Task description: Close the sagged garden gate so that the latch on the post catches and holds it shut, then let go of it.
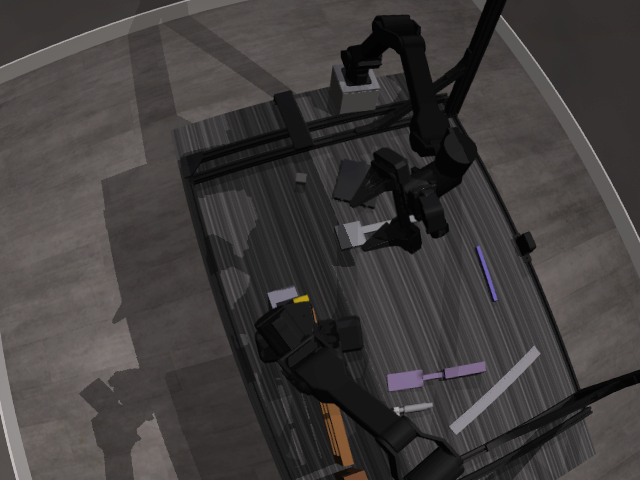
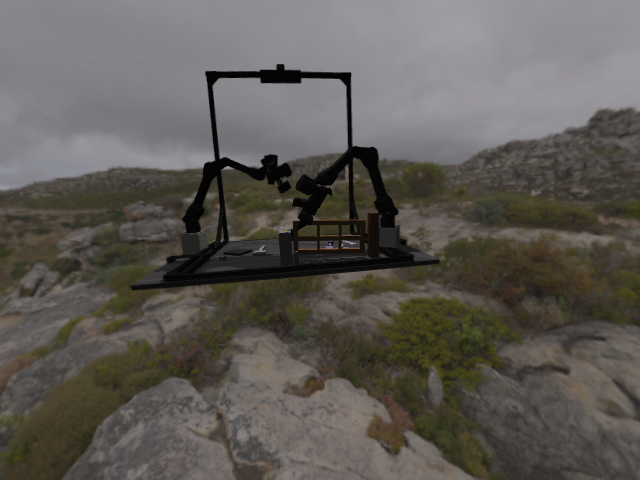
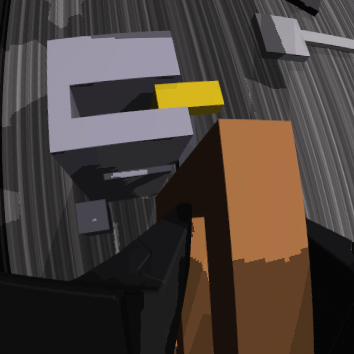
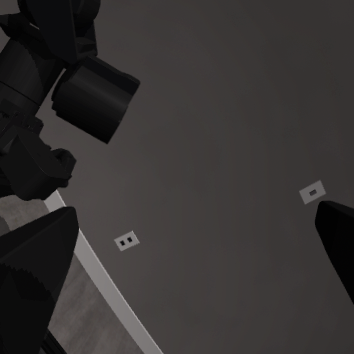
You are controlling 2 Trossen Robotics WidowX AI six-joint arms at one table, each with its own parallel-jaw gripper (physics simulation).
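Frame: origin at the left arm's base, x ahead, y left, z up, level; metres.
Seen in the pictures: left gripper, fingertip midpoint: [image 2: 298, 228]; right gripper, fingertip midpoint: [image 1: 356, 228] [image 2: 280, 173] [image 4: 200, 216]; left arm's base, link origin: [image 2: 387, 226]; right arm's base, link origin: [image 1: 356, 76] [image 2: 193, 232].
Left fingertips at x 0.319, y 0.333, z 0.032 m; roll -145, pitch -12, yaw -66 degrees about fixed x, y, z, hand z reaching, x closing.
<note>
Offsets run from my left fingertips to a thing's top centre. "pt": to the spot under its first point.
The brown wooden gate @[0.106 m back, 0.026 m right, 0.036 m up] [image 1: 336, 434] [image 2: 351, 222] [image 3: 262, 185] stands upright between its hinge post @[pt 0.298 m back, 0.149 m right, 0.045 m down] [image 2: 373, 235] and the grey latch post @[pt 0.036 m ahead, 0.069 m left, 0.006 m down] [image 1: 282, 296] [image 2: 285, 249] [image 3: 112, 60]. The post has a slot in its top, and a yellow latch @[0.042 m ahead, 0.033 m left, 0.010 m down] [image 1: 301, 299] [image 3: 192, 95] sticks out of it. The gate's free end is close to the latch; whether they touch is unclear. My left gripper [image 2: 303, 221] [image 3: 228, 215] is shut on the gate's top rail near that end. My right gripper [image 1: 358, 226] [image 4: 200, 216] is open and empty, high above the table.
A grey block-headed tool @[0.297 m ahead, 0.081 m right, 0.133 m down] [image 1: 351, 235] and a dark slab @[0.402 m ahead, 0.005 m right, 0.135 m down] [image 1: 348, 178] lie below the right gripper. A small cube @[0.364 m ahead, 0.128 m left, 0.128 m down] [image 1: 300, 178] lies nearby. A purple tool @[pt 0.034 m back, 0.232 m right, 0.140 m down] [image 1: 405, 380], a white-handled tool @[0.117 m back, 0.257 m right, 0.128 m down] [image 1: 416, 408], a grey bar @[0.005 m back, 0.467 m right, 0.144 m down] [image 1: 493, 391] and a violet rod @[0.270 m ahead, 0.368 m right, 0.136 m down] [image 1: 486, 273] lie on the table.
</note>
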